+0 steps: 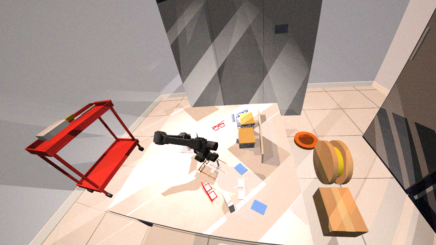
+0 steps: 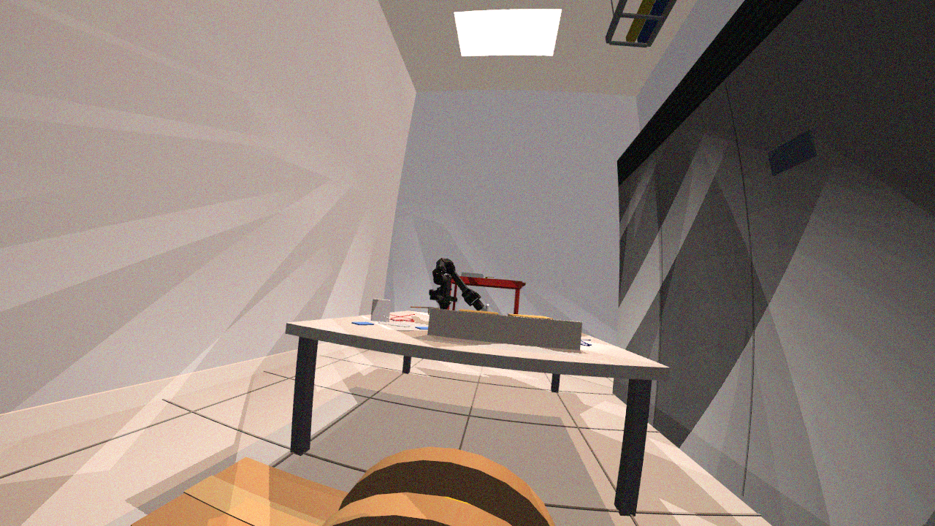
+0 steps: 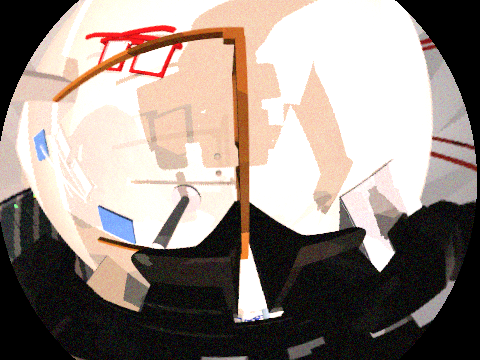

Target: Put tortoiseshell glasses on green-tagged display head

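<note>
Now: the small post 70 mm ahead of my gripper tip, 10 mm to the right of it and 40 mm below it. From my gripper tip the other things lie so: thin upright board: 410 mm ahead, 310 mm to the left, 10 mm below; grey display head: 260 mm ahead, 200 mm to the left; grey block: 170 mm ahead, 290 mm to the right.
</note>
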